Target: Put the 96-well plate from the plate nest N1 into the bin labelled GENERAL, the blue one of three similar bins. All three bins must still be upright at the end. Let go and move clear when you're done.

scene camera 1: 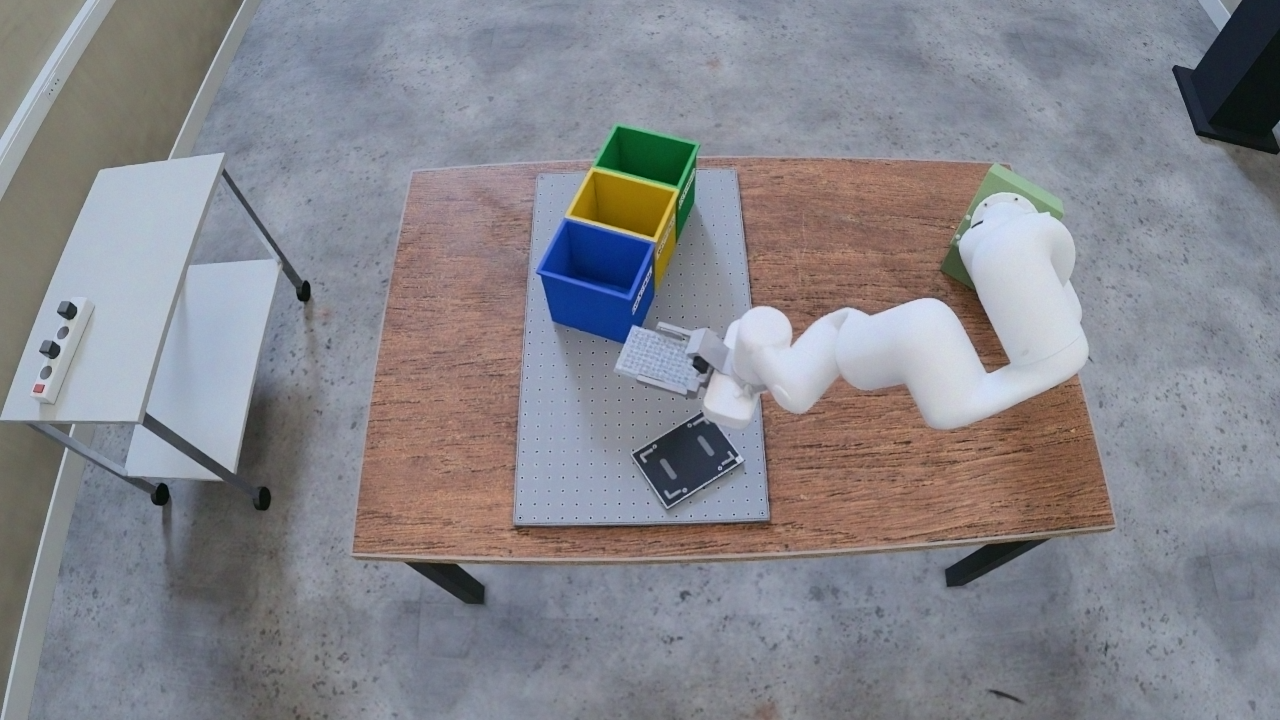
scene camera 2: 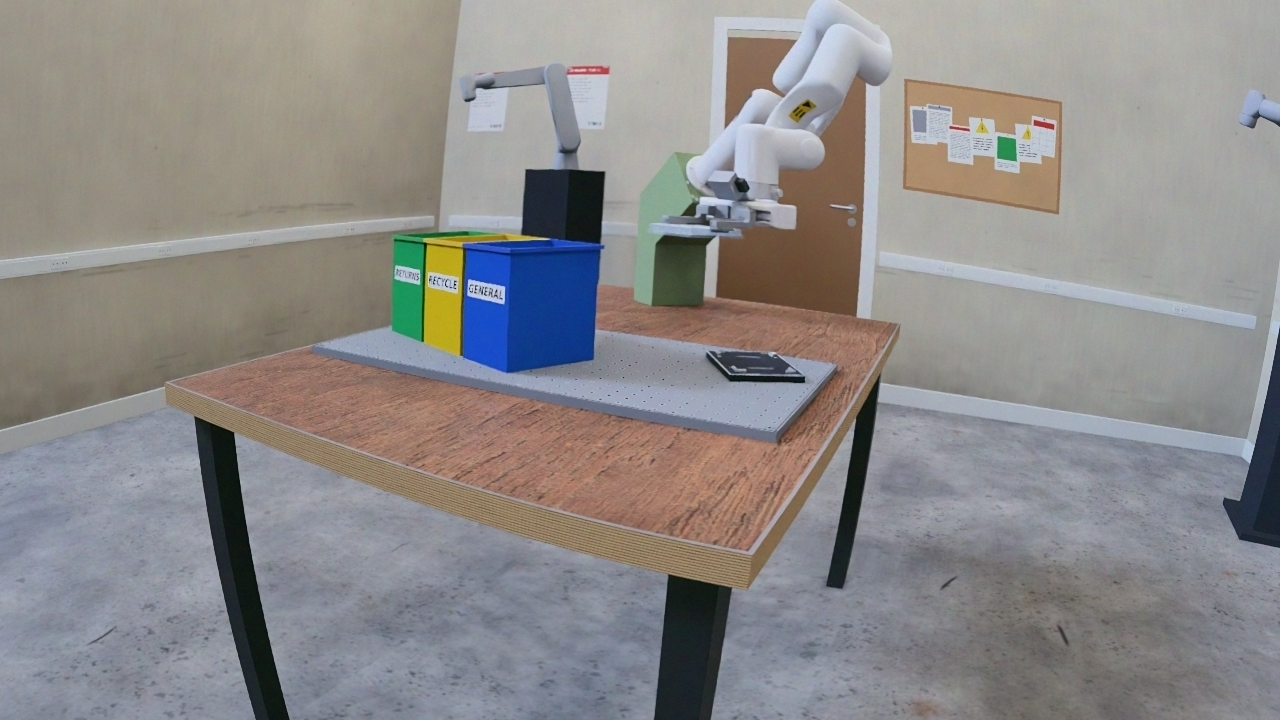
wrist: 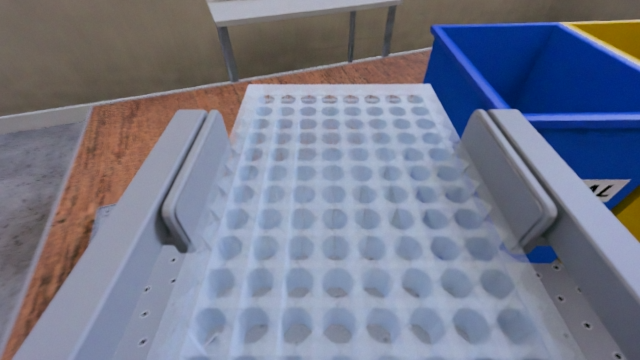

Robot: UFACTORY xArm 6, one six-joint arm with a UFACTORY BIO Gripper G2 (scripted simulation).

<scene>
In view: a blue general bin (scene camera 2: 534,306), a clear 96-well plate (scene camera 1: 654,353) and a yellow recycle bin (scene camera 1: 617,202).
The blue general bin shows as well in scene camera 1 (scene camera 1: 579,251) and in the wrist view (wrist: 556,78). The clear 96-well plate also shows in the wrist view (wrist: 345,190). The yellow recycle bin also shows in scene camera 2 (scene camera 2: 445,260).
</scene>
